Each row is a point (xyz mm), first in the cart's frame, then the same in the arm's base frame.
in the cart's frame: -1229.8 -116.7 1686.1
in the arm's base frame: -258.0 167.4 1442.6
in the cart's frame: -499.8 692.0 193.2
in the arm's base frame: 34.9 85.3 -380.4
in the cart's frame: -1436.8 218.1 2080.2
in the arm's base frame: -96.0 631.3 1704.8
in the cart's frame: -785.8 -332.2 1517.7
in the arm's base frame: -83.7 -293.3 1271.2
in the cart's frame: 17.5 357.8 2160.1
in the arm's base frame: 1133.6 -80.7 1355.5
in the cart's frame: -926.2 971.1 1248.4
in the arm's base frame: 286.1 765.1 540.5
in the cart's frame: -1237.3 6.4 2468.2
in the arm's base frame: 130.0 427.0 2082.1
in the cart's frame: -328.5 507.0 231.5
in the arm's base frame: 100.2 -152.2 -314.4
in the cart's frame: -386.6 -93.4 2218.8
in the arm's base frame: 638.5 -193.0 1691.0
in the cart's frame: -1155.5 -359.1 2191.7
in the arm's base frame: -92.7 34.7 1966.9
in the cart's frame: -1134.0 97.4 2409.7
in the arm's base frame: 226.7 427.6 1967.9
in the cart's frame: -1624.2 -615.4 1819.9
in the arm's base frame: -734.8 27.1 1861.0
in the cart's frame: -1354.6 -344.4 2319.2
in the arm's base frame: -185.8 186.8 2122.7
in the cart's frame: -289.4 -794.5 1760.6
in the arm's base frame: 196.1 -896.5 1548.5
